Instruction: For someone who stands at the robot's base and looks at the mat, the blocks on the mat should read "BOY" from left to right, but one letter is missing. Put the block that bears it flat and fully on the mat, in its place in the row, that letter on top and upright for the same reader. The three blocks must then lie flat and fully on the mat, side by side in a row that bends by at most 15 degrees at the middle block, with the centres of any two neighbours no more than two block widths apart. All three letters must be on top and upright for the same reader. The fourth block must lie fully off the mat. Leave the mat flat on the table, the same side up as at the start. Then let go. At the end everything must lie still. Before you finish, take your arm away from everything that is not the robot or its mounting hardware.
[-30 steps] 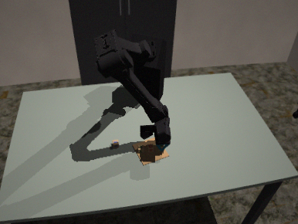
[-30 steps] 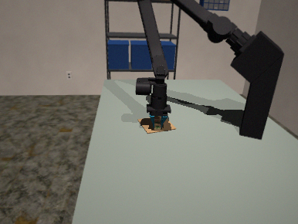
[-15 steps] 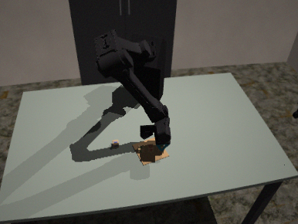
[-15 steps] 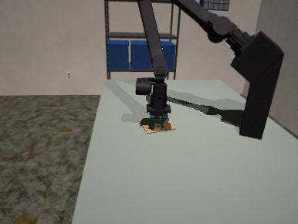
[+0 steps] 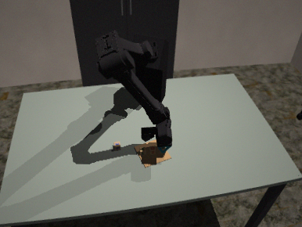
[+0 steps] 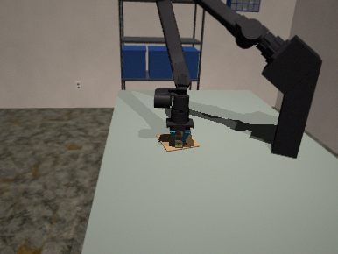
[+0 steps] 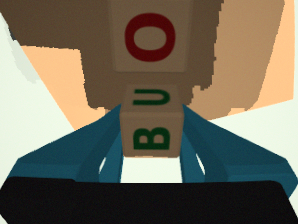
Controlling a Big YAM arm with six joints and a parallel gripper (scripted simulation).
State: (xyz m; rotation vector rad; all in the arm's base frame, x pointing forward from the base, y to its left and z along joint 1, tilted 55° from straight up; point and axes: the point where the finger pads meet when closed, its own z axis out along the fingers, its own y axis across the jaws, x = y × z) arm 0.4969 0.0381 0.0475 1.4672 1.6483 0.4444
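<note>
The wooden block is right at my hand. From my hand the other things lie so: orange mat 5 cm to the right, 2 cm below.
</note>
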